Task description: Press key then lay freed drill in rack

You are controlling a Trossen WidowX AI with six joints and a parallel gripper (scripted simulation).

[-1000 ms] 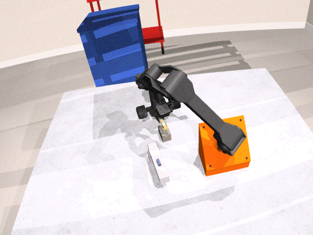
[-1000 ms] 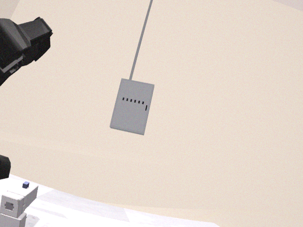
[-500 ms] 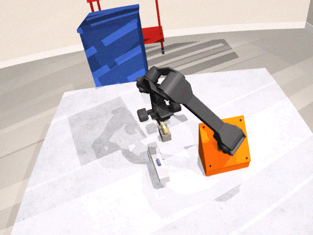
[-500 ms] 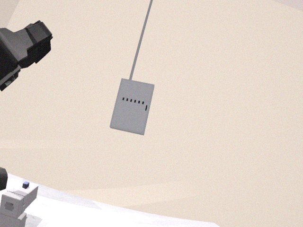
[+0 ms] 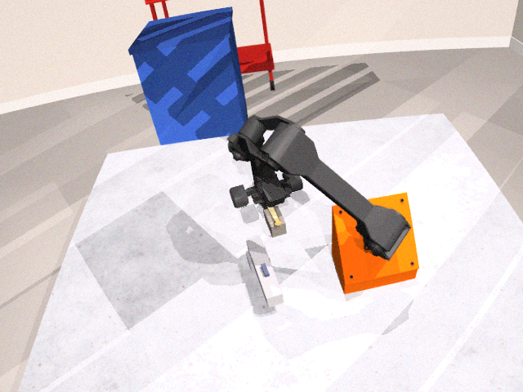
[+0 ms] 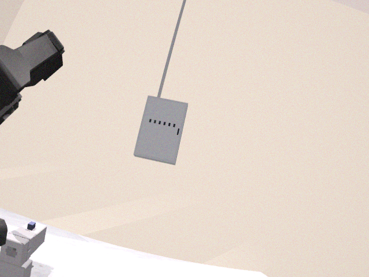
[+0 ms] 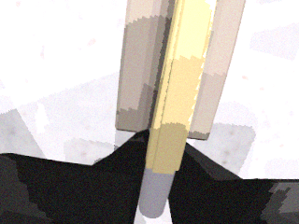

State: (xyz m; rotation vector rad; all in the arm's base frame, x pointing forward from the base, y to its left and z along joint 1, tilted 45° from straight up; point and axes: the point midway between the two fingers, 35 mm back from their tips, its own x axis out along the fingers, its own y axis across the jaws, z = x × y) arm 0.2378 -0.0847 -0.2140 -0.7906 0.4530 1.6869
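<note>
My gripper tip is now 4 cm to the right of the yellow drill, 3 cm below it and 1 cm past it. The rest, counted from my gripper tip: small blue key (26 cm to the left, 4 cm above, 1 cm ahead); housing block (23 cm to the left, 4 cm above, 2 cm ahead).
</note>
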